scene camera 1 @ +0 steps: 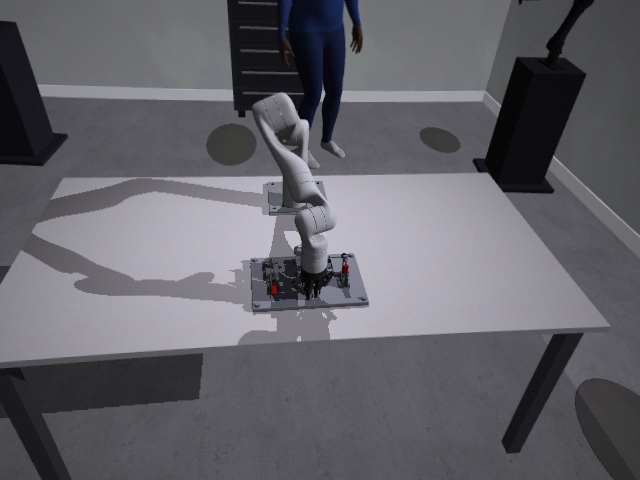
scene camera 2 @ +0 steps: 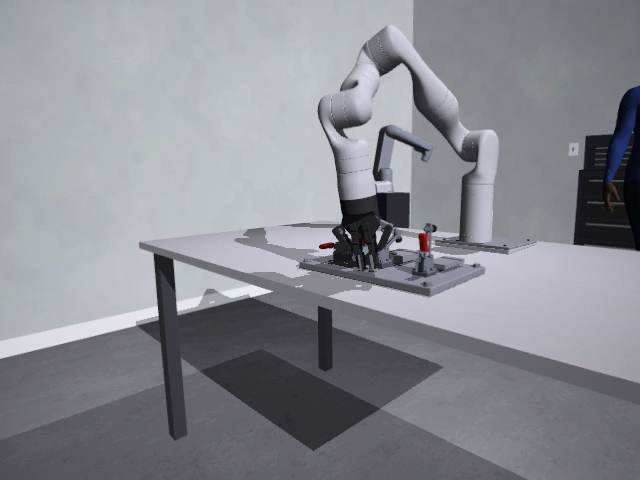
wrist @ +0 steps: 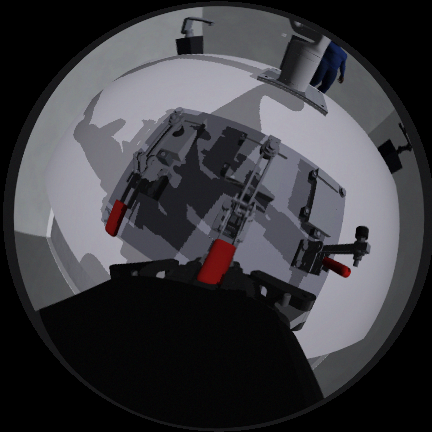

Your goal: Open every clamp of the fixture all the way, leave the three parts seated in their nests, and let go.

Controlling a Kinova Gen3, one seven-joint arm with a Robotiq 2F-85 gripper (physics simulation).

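Pixels of known places: gripper, fingertip midpoint: point(scene camera 1: 312, 296) point(scene camera 2: 368, 270); arm's base at its link origin: point(scene camera 2: 474, 240) point(wrist: 291, 83).
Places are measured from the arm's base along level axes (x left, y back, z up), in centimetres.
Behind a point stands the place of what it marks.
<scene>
The fixture plate point(scene camera 1: 330, 298) @[x 12.0, y -52.7, z -0.1 cm] point(scene camera 2: 392, 283) @[x 15.6, y -54.8, z -0.6 cm] carries three red-handled clamps. My gripper point(scene camera 1: 312, 296) @[x 6.6, y -52.2, z 0.0 cm] point(scene camera 2: 366, 268) @[x 6.6, y -52.2, z 0.0 cm] is shut on the middle clamp's red handle point(wrist: 216, 262) @[x 5.8, y -51.4, z 6.3 cm], low over the plate's front. That clamp's arm point(wrist: 257, 177) reaches back over the middle nest; its exact height is hard to tell. The left clamp's handle point(scene camera 1: 273, 289) @[x -5.1, y -54.3, z 4.5 cm] point(scene camera 2: 326, 245) @[x -4.1, y -55.1, z 4.3 cm] point(wrist: 115, 218) @[x -4.4, y -54.2, z 4.5 cm] lies forward, with its arm over the left part point(wrist: 179, 146) @[x -4.5, y -43.6, z 2.5 cm]. The right clamp's handle point(scene camera 1: 345, 269) @[x 16.4, y -47.2, z 6.9 cm] point(scene camera 2: 423, 242) @[x 16.7, y -47.0, z 6.6 cm] point(wrist: 336, 267) @[x 15.5, y -46.9, z 7.3 cm] is upright and its arm stands raised, away from the right part point(wrist: 326, 202) @[x 15.4, y -38.0, z 1.5 cm]. The fingertips are hidden in the wrist view.
The arm's base plate point(scene camera 1: 277, 201) @[x -6.6, y 0.0, z 0.0 cm] point(scene camera 2: 509, 246) @[x 12.2, y -2.2, z 0.1 cm] point(wrist: 320, 101) @[x 10.7, y 0.6, z 0.1 cm] stands behind the fixture on the white table point(scene camera 1: 439, 242) @[x 52.6, y -21.1, z -1.6 cm] point(scene camera 2: 568, 310) @[x 43.0, y -43.8, z -1.6 cm]. The neighbouring clamps stand to either side of my gripper. A person in blue point(scene camera 1: 316, 56) stands behind the table.
</scene>
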